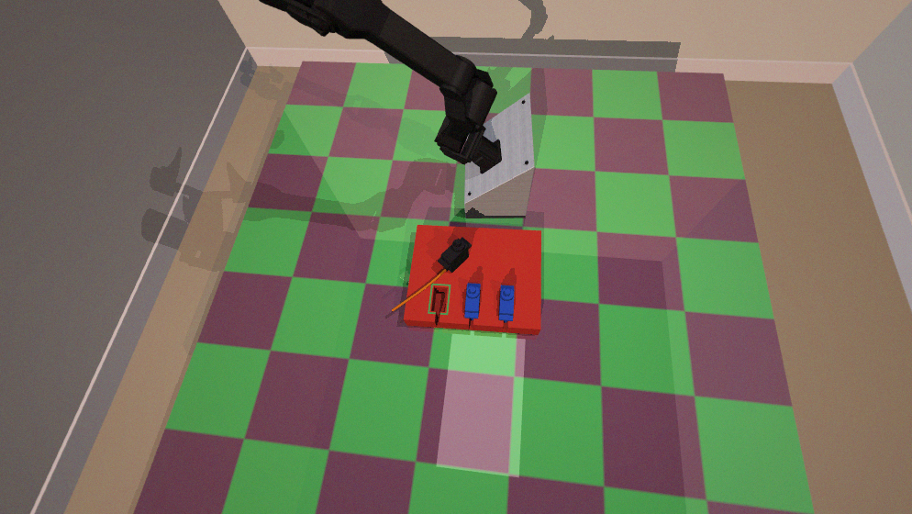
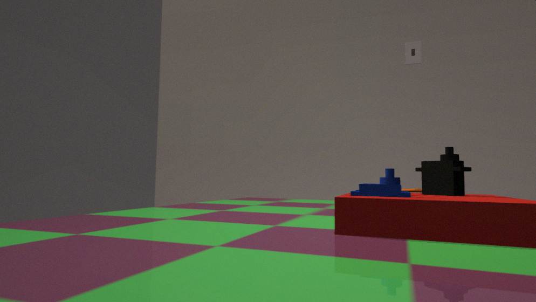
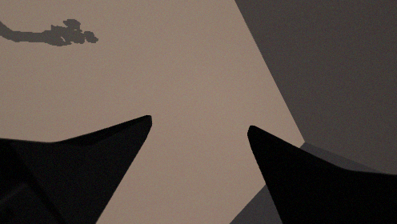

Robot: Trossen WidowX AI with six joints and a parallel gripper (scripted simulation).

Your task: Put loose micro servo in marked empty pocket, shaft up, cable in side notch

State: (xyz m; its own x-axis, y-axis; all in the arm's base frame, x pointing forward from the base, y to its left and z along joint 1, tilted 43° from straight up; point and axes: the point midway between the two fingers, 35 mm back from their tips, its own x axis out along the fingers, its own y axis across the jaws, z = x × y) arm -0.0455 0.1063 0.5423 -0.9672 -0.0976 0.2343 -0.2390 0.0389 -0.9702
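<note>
The red deck is 320 mm ahead of my gripper tip, 250 mm to the left of it and 580 mm below it.
</note>
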